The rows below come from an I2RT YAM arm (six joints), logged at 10 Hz.
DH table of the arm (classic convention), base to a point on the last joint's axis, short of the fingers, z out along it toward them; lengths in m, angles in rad. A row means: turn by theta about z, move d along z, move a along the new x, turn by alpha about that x. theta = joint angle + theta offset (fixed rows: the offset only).
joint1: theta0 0  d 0.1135  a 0.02  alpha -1.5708
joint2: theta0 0  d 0  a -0.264  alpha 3.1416
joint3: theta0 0.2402  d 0  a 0.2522  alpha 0
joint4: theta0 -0.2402  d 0  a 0.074  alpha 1.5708
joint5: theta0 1.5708  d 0  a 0  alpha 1.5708
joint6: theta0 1.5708  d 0.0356  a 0  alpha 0
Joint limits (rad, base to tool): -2.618..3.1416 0..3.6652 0..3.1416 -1.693..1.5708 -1.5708..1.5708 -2.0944..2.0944
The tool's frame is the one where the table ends.
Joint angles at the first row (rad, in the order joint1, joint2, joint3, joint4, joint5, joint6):
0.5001, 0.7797, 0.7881, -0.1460, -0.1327, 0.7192
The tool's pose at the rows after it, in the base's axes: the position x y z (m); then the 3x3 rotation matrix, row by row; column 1 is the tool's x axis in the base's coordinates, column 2 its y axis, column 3 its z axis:
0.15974 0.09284 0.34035; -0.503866 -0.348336 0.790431; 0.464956 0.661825 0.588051; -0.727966 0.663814 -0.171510
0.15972 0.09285 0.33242; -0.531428 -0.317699 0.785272; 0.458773 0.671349 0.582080; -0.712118 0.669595 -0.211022
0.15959 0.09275 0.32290; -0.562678 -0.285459 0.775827; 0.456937 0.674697 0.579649; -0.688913 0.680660 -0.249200
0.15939 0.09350 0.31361; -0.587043 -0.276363 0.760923; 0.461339 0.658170 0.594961; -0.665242 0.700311 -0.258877
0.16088 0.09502 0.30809; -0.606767 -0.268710 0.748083; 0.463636 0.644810 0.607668; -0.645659 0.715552 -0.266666
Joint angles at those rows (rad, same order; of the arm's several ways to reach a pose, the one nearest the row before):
0.5001, 0.7793, 0.7803, -0.1750, -0.1375, 0.7152
0.5009, 0.7792, 0.7656, -0.2011, -0.1339, 0.7255
0.5001, 0.7778, 0.7438, -0.2203, -0.1371, 0.7439
0.5003, 0.7733, 0.7098, -0.2016, -0.1577, 0.7684
0.5003, 0.7809, 0.6931, -0.1865, -0.1753, 0.7877

